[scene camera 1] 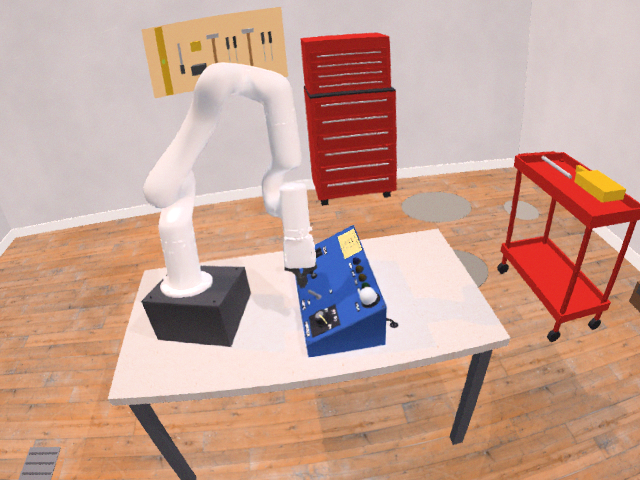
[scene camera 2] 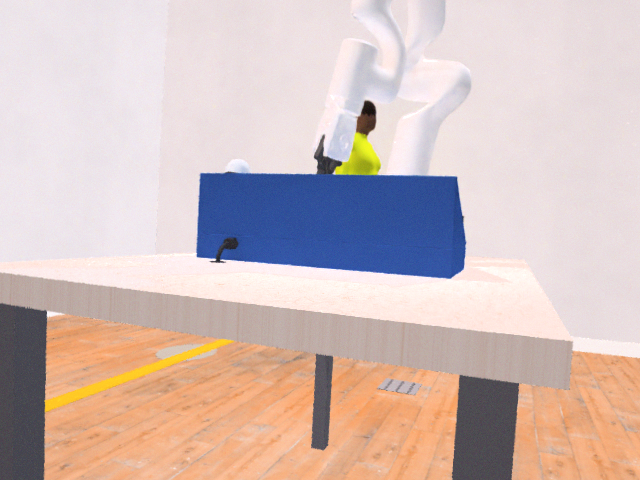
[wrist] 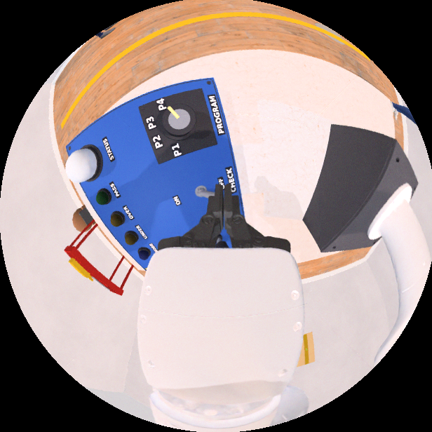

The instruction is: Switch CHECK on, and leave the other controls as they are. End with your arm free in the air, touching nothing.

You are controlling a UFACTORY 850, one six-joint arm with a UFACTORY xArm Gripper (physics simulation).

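The blue control panel [scene camera 1: 338, 302] [scene camera 2: 330, 222] [wrist: 150, 185] stands on the table. Its CHECK lever [scene camera 1: 314, 295] [wrist: 202, 191] is a short grey rod leaning from its pivot toward the OFF label, away from the ON label [wrist: 177, 200]. The CHECK label [wrist: 232, 180] is at the panel's edge. My gripper [scene camera 1: 302, 284] [wrist: 223, 193] is shut and empty, with its fingertips at the OFF side of the lever, partly covering the OFF label in the wrist view. Whether they touch the lever or panel I cannot tell. In scene camera 2 the panel hides the fingertips and lever.
The PROGRAM knob [scene camera 1: 321, 317] [wrist: 179, 119] points at P4. A white STATUS dome [scene camera 1: 368, 296] [scene camera 2: 238, 165] [wrist: 81, 165] and several small lamps line the far side. A small black knob [scene camera 1: 313, 275] sits beside the gripper. The arm's black base block [scene camera 1: 193, 315] [wrist: 355, 185] stands beside the panel.
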